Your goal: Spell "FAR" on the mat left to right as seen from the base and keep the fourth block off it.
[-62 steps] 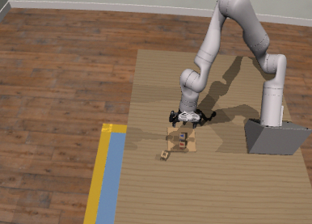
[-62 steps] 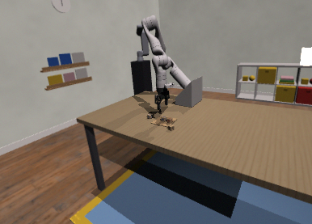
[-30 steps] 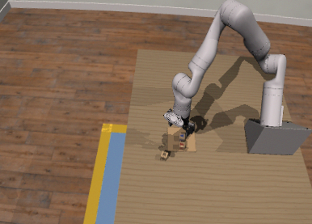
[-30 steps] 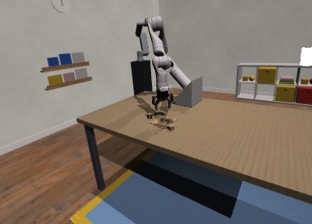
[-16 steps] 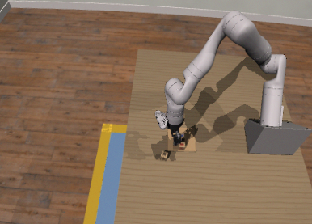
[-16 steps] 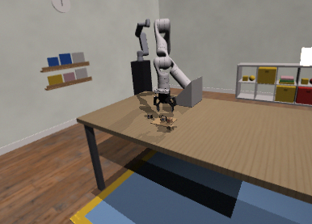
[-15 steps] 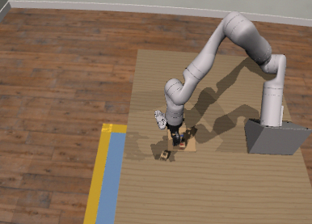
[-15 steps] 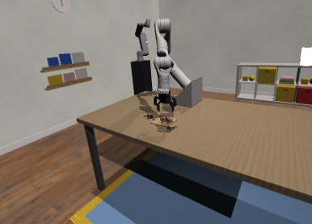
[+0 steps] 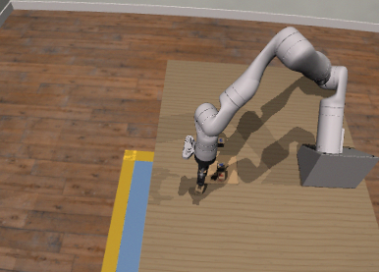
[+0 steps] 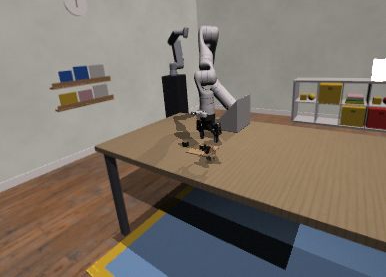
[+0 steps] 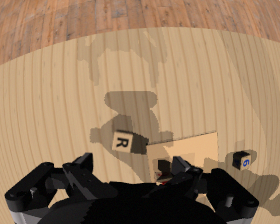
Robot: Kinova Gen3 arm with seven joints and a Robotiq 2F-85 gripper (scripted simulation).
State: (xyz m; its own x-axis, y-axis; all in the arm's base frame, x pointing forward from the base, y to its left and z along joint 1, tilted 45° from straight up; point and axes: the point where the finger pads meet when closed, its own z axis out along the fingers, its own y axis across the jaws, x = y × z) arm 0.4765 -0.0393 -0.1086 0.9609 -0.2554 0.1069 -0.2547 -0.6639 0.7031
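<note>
My gripper is now 10 mm short of the R block, 10 mm to the right of it and 90 mm above it. The rest, counted from my hand: tan mat: 90 mm behind, 90 mm to the right, 110 mm below.
</note>
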